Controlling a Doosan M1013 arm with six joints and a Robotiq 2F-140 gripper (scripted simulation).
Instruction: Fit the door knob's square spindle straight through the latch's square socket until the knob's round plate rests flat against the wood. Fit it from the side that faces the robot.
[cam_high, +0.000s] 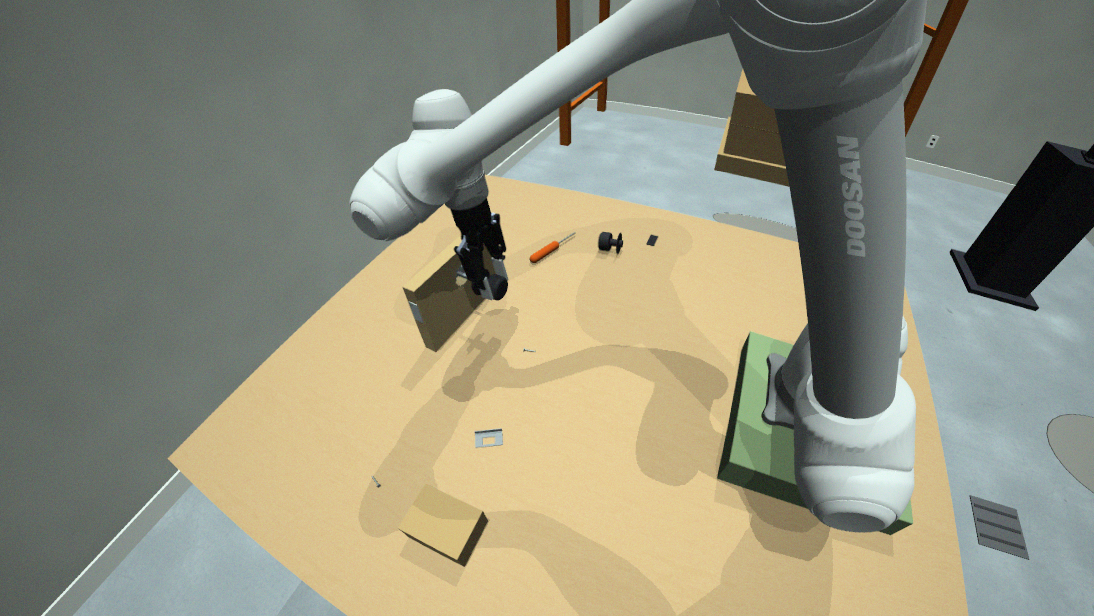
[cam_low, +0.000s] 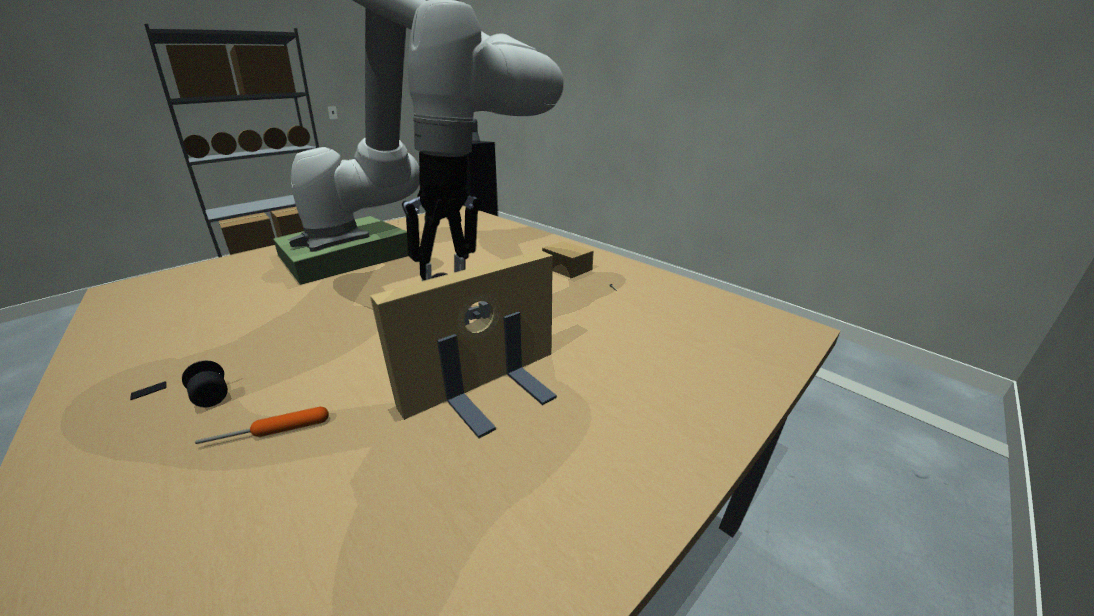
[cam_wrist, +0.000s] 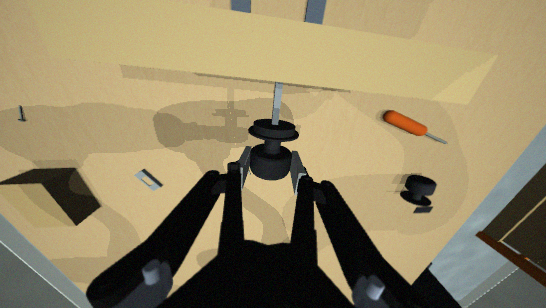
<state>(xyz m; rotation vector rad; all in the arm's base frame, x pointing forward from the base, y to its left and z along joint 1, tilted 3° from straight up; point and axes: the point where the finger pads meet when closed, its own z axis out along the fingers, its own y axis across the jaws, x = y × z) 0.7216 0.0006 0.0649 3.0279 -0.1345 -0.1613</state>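
Right now my hand is 11 cm short of the latch, 1 cm to the left of it and 3 cm above it. The rest, counted from my hand: upright wooden panel 11 cm ahead, 1 cm to the right, 4 cm below; then orange-handled screwdriver 35 cm to the right, 15 cm below; then wooden block 15 cm behind, 48 cm to the left, 13 cm below.
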